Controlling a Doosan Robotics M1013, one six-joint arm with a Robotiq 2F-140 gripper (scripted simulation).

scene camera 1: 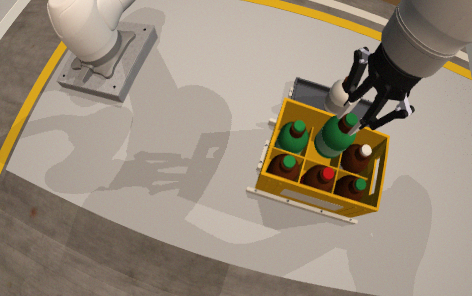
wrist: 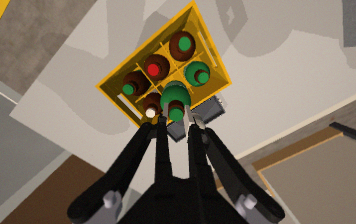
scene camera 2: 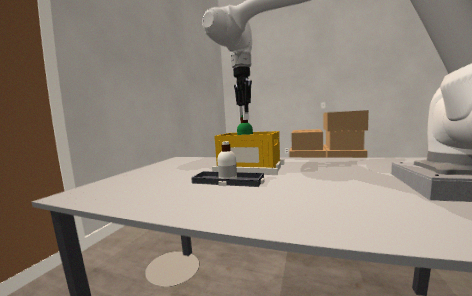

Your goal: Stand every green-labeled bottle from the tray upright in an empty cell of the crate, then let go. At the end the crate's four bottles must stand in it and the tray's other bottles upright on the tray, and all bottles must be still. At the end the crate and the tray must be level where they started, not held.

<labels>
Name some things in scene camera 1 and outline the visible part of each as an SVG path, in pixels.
My gripper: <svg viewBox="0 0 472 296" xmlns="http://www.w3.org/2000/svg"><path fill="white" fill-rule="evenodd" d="M382 42L374 53L369 52L367 47L354 51L354 62L343 88L349 97L344 103L343 109L336 117L339 120L345 114L350 113L361 100L360 98L372 87L376 89L377 95L363 118L348 132L349 136L363 129L368 124L371 130L375 130L394 119L405 119L415 111L414 107L409 105L408 97L411 89L422 78L412 76L395 65L386 54ZM399 101L395 110L379 119L376 118L388 100ZM368 64L368 77L357 88Z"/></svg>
A green bottle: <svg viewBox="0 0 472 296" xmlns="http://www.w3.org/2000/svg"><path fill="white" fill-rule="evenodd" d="M355 114L347 113L339 120L336 117L337 115L327 120L314 139L314 146L319 155L327 159L335 158L354 142L356 133L352 136L349 136L347 133L358 122Z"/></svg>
A green bottle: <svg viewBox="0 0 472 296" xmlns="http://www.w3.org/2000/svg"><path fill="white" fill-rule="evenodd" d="M286 123L280 129L274 147L299 155L306 146L309 136L305 123L301 120Z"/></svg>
A yellow crate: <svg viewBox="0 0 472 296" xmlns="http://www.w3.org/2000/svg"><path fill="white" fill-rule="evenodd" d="M284 110L279 115L277 124L274 127L256 183L257 189L349 218L377 212L382 195L390 136L376 130L371 130L368 127L364 127L359 132L356 132L356 138L352 144L367 144L372 150L368 166L364 171L356 175L339 169L342 153L335 158L327 159L321 157L315 149L315 136L324 126L325 122L332 116L335 116L334 114L300 102ZM338 179L346 175L354 175L366 181L366 188L362 198L357 202L333 194ZM302 175L314 165L325 165L334 171L334 186L328 193L300 184ZM380 158L375 191L371 194L377 159ZM270 161L279 154L292 155L298 161L300 168L297 179L291 181L266 173ZM301 120L305 123L309 134L309 140L299 155L276 148L273 145L281 127L288 122Z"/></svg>
</labels>
